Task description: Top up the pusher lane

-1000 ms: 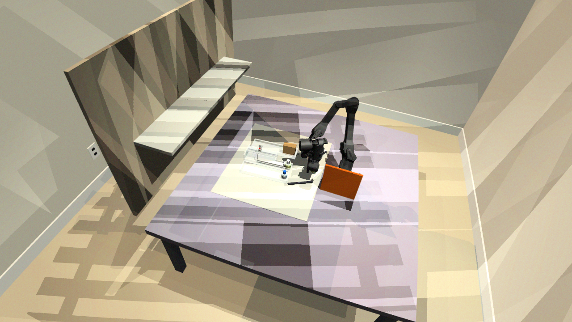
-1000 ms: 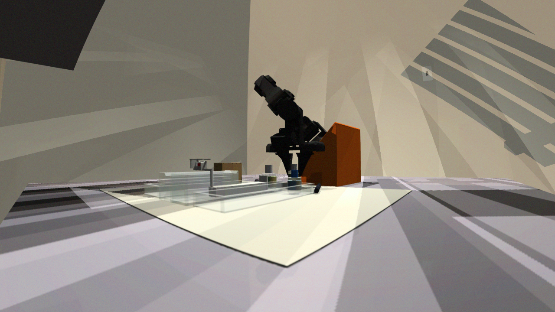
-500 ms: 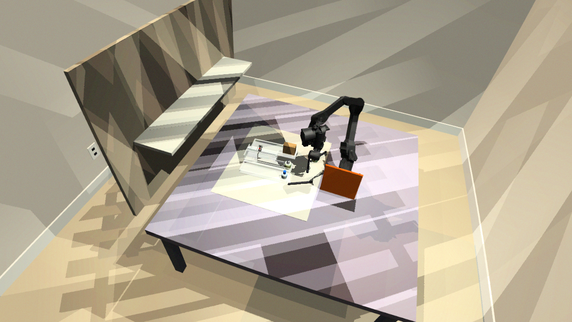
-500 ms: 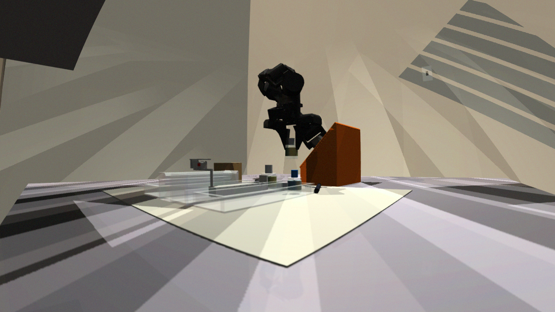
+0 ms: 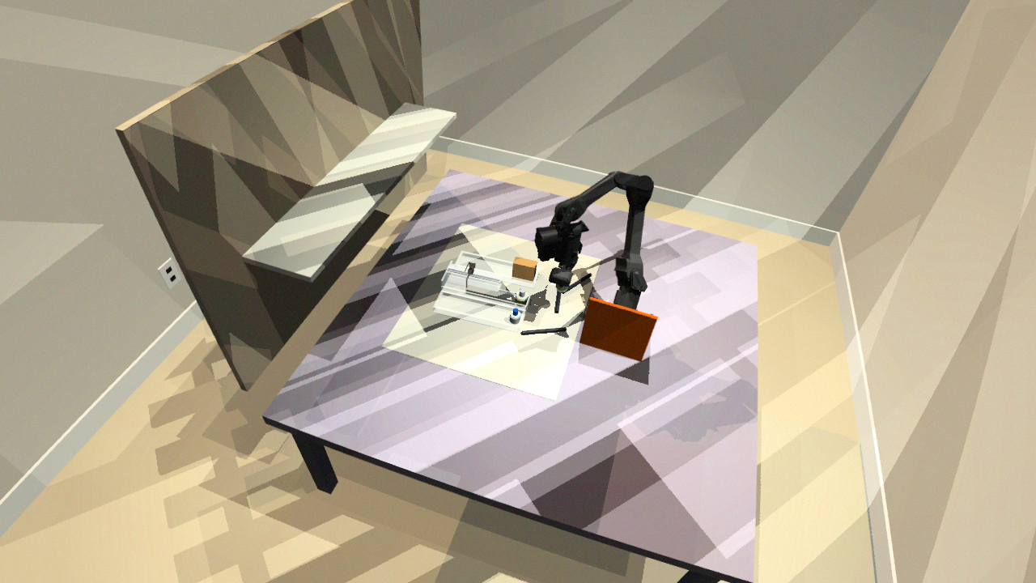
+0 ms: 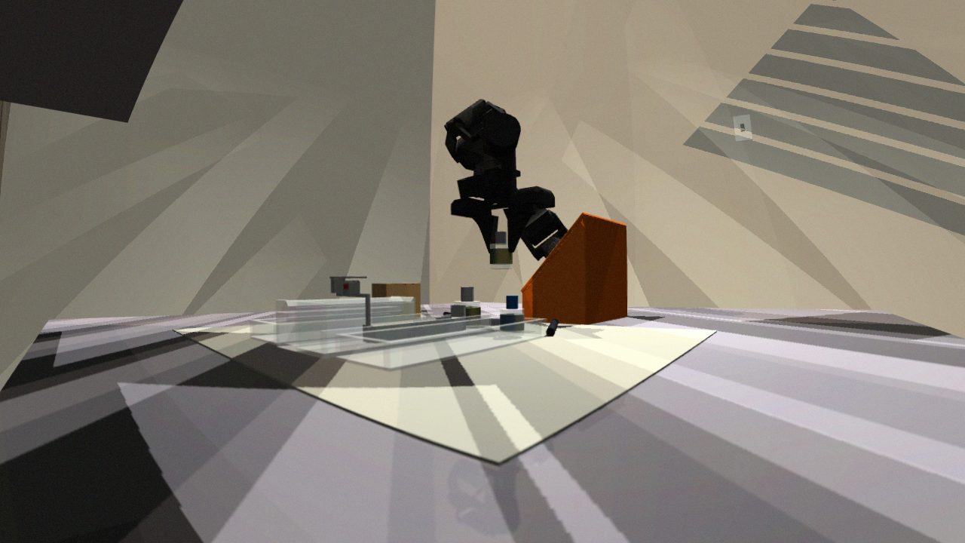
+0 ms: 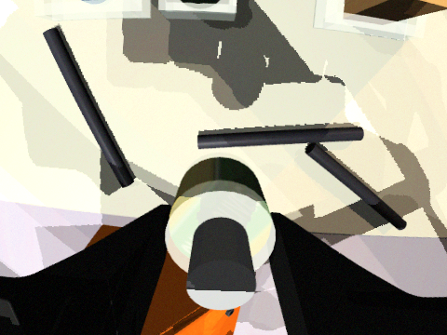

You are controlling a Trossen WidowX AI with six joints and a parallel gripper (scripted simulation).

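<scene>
My gripper tip is now 13 cm short of the blue-lidded jar, 9 cm to the right of it and 9 cm above it. The rest, counted from my gripper tip: brown box: 14 cm ahead, 12 cm to the right, 9 cm below; then transparent lane: 27 cm ahead, 11 cm below, 2 cm to the right; then shelf: 63 cm ahead, 24 cm above, 5 cm to the right.
</scene>
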